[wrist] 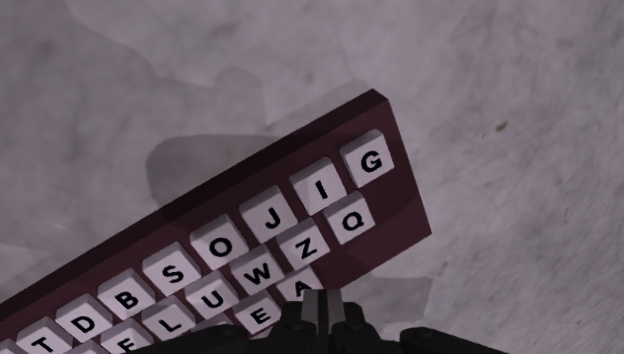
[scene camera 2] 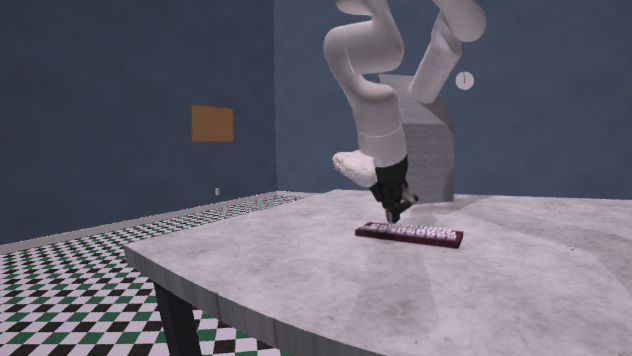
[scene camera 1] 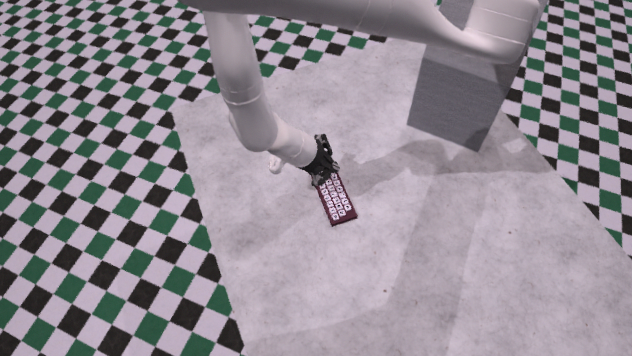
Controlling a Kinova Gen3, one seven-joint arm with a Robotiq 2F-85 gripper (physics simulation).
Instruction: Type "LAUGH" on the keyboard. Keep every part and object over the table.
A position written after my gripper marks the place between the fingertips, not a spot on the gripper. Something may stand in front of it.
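Through the wrist camera I see a key (wrist: pixel 292 286), and there too is my gripper (wrist: pixel 321 314). Scene camera 1 gives me the gripper (scene camera 1: pixel 336 168) as well. And in the picture from scene camera 2 I find my gripper (scene camera 2: pixel 393 221) again.
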